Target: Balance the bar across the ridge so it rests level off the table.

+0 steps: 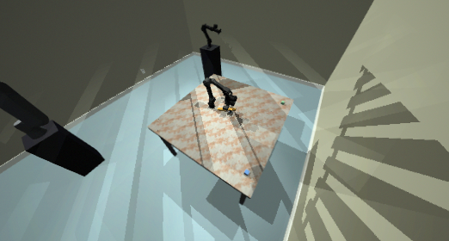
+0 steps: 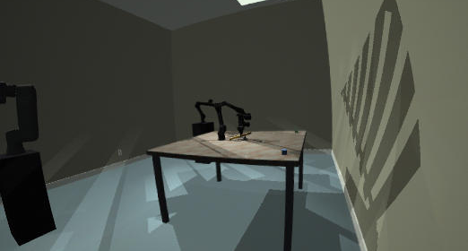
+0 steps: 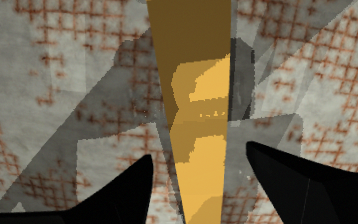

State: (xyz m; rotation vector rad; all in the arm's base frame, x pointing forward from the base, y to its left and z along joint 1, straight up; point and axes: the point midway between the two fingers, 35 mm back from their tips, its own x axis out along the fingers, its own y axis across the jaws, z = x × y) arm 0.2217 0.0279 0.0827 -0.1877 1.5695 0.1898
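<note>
Right now the long yellow bar is 20 mm behind my gripper tip and 10 mm below it. Round my gripper tip: small green cube: 520 mm ahead, 470 mm to the left, 30 mm below; then small blue cube: 530 mm to the right, 520 mm ahead, 30 mm below.
</note>
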